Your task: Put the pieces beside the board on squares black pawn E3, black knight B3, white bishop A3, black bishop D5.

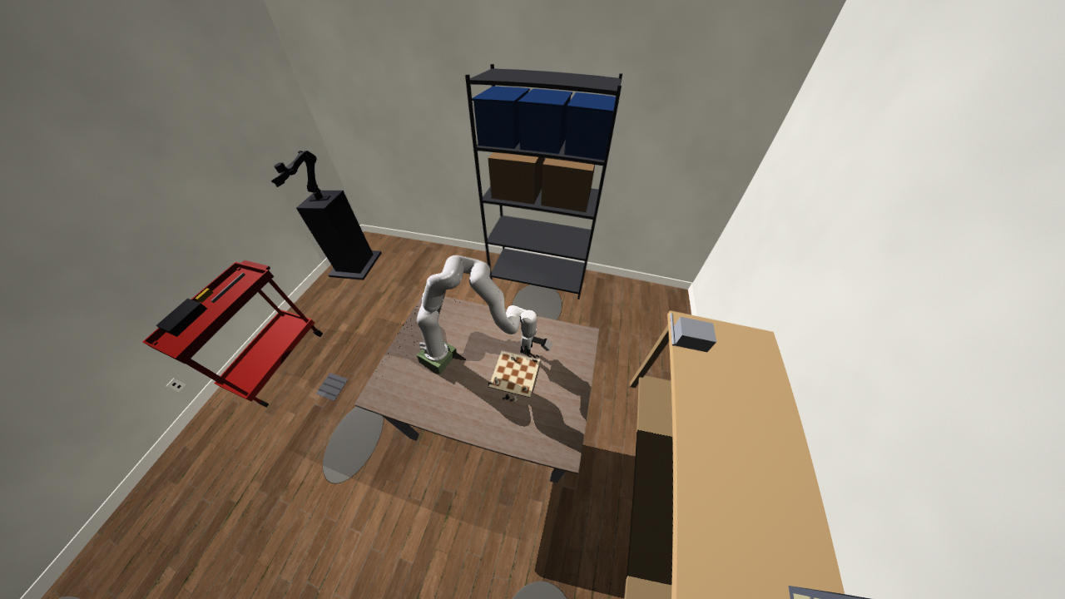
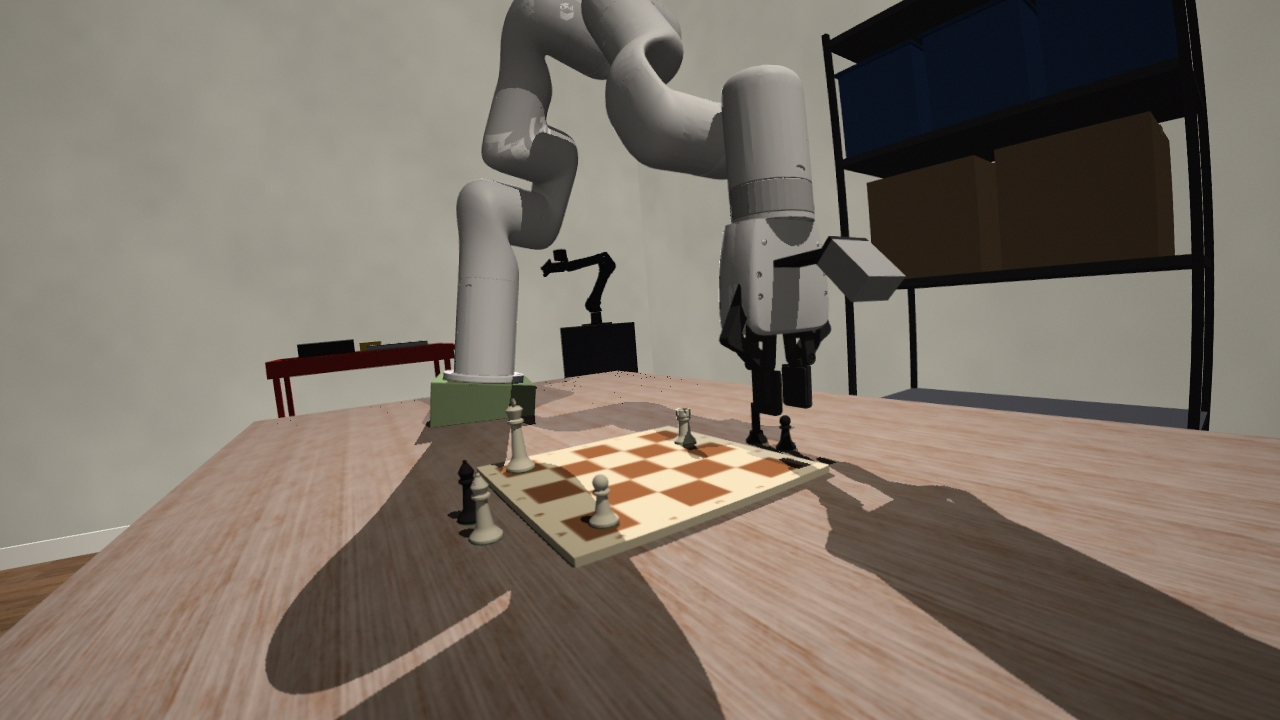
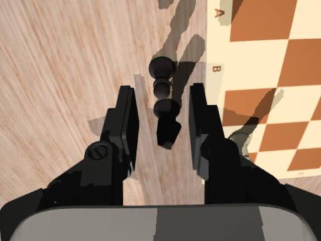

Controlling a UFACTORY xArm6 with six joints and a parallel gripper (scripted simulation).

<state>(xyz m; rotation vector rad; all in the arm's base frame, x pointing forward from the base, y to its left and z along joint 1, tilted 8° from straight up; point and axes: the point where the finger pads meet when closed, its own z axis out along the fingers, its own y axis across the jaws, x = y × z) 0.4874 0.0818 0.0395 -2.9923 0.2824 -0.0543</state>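
Now: the black pawn 4 cm below my hand. Round my hand: chessboard 13 cm to the right, 6 cm behind, 5 cm below; white pawn 22 cm to the right, 4 cm below, 1 cm ahead; tall black piece 4 cm below, 4 cm behind.
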